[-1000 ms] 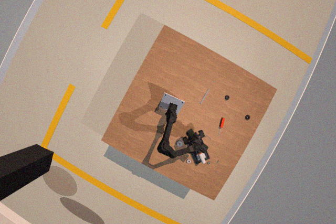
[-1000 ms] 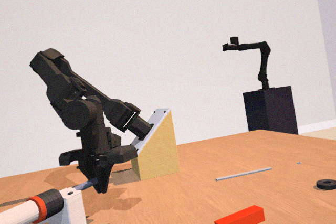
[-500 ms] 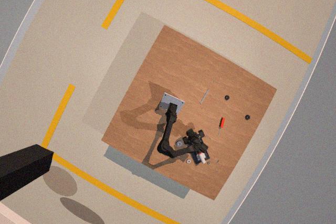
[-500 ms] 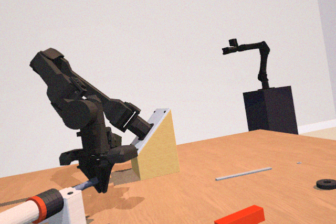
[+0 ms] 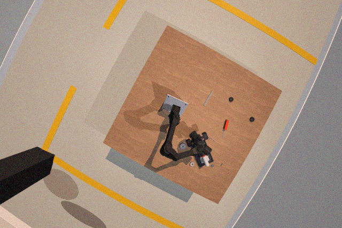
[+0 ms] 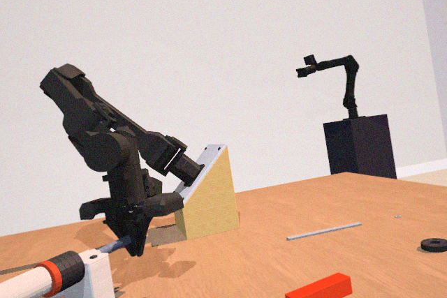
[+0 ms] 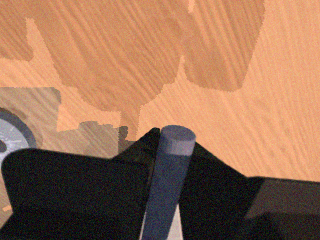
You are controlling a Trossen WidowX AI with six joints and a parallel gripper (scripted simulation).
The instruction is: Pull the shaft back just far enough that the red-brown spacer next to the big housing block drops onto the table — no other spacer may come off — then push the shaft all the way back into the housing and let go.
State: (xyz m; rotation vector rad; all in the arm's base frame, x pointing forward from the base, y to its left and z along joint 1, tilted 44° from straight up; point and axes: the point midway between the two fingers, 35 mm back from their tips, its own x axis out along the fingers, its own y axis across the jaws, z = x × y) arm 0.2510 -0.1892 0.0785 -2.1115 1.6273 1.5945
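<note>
The blue-grey shaft lies 5 cm ahead of my gripper tip, 6 cm to the right of it and 3 cm above it. Round my gripper tip: black collar 11 cm ahead, 12 cm to the right, 3 cm above; then orange-red ring 12 cm ahead, 13 cm to the right, 3 cm above; then black spacer 11 cm ahead, 11 cm to the right, 3 cm above.
</note>
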